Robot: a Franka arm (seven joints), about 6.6 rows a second.
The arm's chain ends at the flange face. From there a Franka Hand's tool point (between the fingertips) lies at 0.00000 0.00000 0.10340 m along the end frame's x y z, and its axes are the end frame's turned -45 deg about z.
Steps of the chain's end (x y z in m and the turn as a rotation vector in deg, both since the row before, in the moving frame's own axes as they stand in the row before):
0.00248, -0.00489, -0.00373, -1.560, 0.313, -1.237
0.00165, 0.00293, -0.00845, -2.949, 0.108, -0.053
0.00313, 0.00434, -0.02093, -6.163, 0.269, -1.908
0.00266, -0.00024, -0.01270, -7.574, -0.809, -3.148
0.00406, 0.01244, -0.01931, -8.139, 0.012, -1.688
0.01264, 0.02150, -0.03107, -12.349, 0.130, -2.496
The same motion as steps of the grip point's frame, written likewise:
0.00365, 0.00070, -0.00377, -1.324, -0.882, -1.237
-0.00453, 0.00714, -0.00859, -2.162, -2.009, -0.053
-0.00822, 0.01360, -0.02153, -4.548, -4.168, -1.908
-0.00837, 0.01061, -0.01361, -4.784, -5.928, -3.148
-0.01611, 0.02218, -0.02035, -5.764, -5.747, -1.688
-0.02139, 0.04028, -0.03346, -8.824, -8.640, -2.496

